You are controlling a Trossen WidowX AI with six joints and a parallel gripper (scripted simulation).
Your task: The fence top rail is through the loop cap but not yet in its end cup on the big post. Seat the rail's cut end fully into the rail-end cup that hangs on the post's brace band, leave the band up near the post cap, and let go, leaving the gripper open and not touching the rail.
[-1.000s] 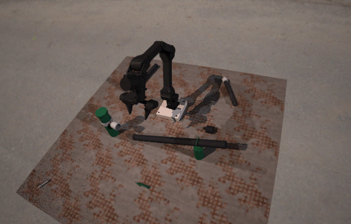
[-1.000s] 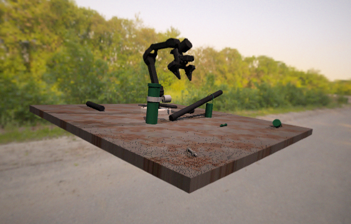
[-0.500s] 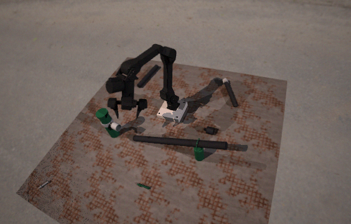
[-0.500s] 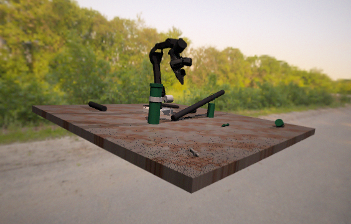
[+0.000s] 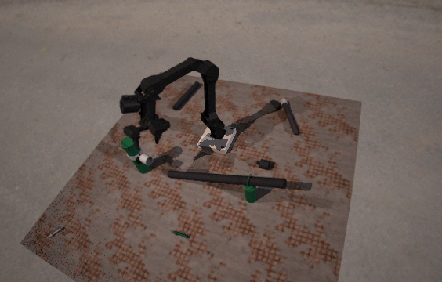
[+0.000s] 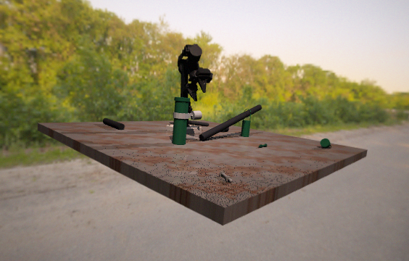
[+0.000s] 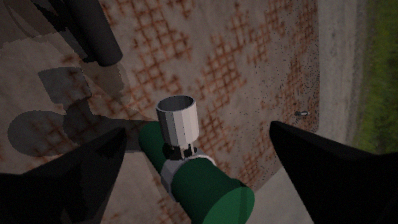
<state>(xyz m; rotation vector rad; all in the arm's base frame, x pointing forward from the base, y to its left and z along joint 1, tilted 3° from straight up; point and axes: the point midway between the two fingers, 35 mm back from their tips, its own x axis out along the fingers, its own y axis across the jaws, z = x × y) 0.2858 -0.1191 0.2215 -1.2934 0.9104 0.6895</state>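
My gripper tip is 2 cm short of the grey rail-end cup, 4 cm to the left of it and 8 cm above it. Round my gripper tip: short green post: 7 cm behind, 42 cm to the left, 11 cm below; then small dark fitting: 24 cm behind, 40 cm to the left, 19 cm below; then green bolt: 20 cm ahead, 26 cm to the left, 21 cm below.
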